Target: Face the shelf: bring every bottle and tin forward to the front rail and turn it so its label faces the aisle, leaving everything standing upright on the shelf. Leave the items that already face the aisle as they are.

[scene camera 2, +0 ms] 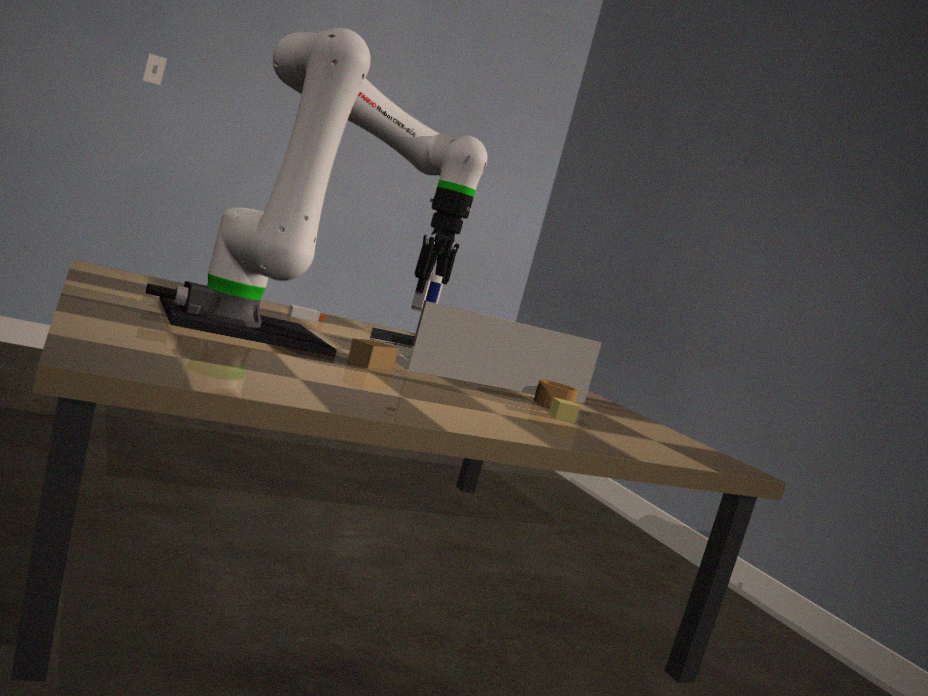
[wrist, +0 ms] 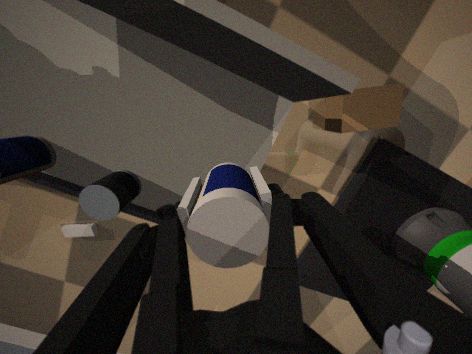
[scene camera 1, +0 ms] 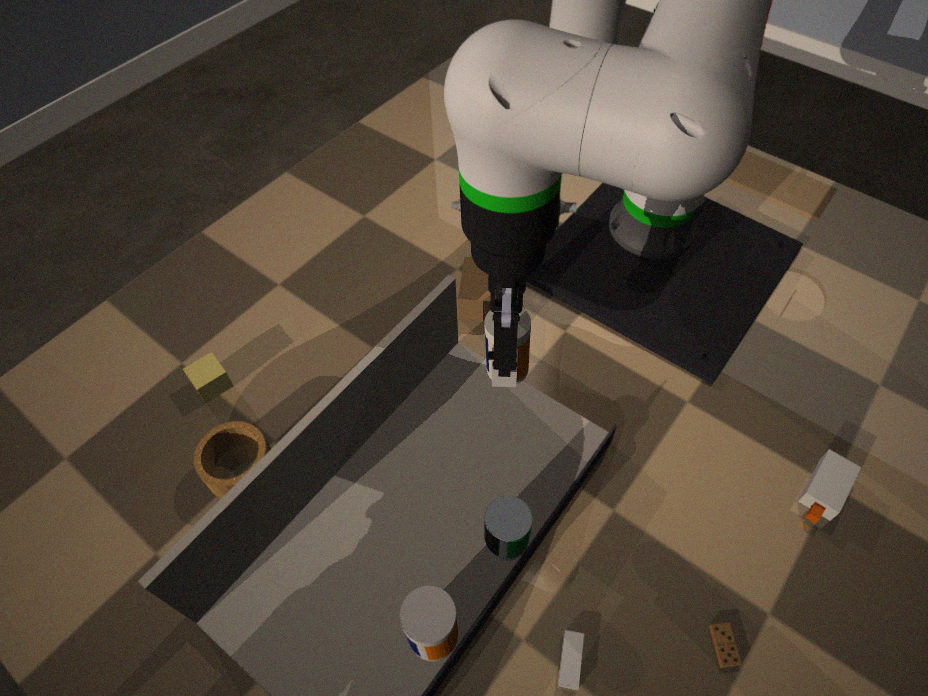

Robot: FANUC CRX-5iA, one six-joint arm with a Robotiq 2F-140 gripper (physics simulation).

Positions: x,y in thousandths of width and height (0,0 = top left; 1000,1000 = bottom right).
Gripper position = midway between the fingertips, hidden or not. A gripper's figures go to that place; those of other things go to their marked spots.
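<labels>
My gripper (scene camera 1: 544,524) is 82 cm from the lens. A cardboard box (scene camera 1: 511,427) is 101 cm from the lens; a yellow block (scene camera 1: 224,540) is 102 cm from the lens. Of the things named here, my gripper is the nearest to the lens.
</labels>
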